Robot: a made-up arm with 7 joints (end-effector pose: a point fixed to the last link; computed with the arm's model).
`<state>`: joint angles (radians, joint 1 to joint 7).
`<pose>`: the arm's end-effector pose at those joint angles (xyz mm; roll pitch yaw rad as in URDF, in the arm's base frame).
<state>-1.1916 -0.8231 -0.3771 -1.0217 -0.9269 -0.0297 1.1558</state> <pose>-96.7 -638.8 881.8 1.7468 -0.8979 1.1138</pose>
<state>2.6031 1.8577 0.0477 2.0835 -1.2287 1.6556 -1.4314</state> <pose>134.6 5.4 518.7 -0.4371 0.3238 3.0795</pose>
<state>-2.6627 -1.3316 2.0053 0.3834 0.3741 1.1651 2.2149</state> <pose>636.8 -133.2 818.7 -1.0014 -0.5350 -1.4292</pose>
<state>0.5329 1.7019 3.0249 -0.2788 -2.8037 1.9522 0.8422</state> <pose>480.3 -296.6 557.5 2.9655 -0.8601 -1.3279</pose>
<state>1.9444 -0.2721 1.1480 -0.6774 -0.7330 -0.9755 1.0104</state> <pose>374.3 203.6 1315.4 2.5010 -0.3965 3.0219</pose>
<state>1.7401 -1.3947 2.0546 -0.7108 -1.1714 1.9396 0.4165</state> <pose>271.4 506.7 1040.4 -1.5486 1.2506 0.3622</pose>
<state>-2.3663 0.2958 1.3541 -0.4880 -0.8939 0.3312 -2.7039</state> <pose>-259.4 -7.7 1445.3 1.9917 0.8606 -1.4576</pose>
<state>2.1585 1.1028 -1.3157 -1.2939 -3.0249 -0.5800 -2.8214</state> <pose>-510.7 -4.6 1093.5 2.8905 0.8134 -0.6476</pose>
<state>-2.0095 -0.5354 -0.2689 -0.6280 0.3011 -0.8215 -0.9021</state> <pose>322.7 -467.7 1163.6 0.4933 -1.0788 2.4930</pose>
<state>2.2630 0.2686 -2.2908 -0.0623 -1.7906 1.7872 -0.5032</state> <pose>-86.1 -56.6 1404.1 -1.7511 0.6593 -1.1723</pose>
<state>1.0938 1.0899 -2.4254 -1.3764 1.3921 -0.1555 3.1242</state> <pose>-43.2 -543.8 612.4 0.1061 -1.1012 1.7131</pose>
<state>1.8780 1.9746 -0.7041 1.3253 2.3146 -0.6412 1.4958</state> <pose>282.6 -255.0 376.7 -0.1731 -0.6333 -2.3554</pose>
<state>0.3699 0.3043 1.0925 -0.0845 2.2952 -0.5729 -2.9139</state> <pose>238.5 -20.5 1468.5 -0.2712 0.9642 -2.4671</pose>
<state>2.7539 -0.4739 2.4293 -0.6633 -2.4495 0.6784 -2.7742</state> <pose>98.4 -145.7 1436.7 2.0106 0.4575 -0.0881</pose>
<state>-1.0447 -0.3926 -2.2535 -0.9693 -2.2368 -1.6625 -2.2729</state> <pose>194.4 -98.5 1382.7 -0.4481 0.8269 0.2546</pose>
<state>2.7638 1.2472 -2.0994 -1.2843 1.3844 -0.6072 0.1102</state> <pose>-508.2 234.2 695.4 -2.1363 0.8538 -1.1556</pose>
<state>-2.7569 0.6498 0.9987 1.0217 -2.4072 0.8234 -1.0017</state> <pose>-349.1 417.6 1010.7 1.9781 -0.1668 -0.9470</pose>
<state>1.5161 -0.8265 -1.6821 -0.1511 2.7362 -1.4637 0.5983</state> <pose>-21.5 527.6 1206.9 2.9854 0.0215 3.0246</pose>
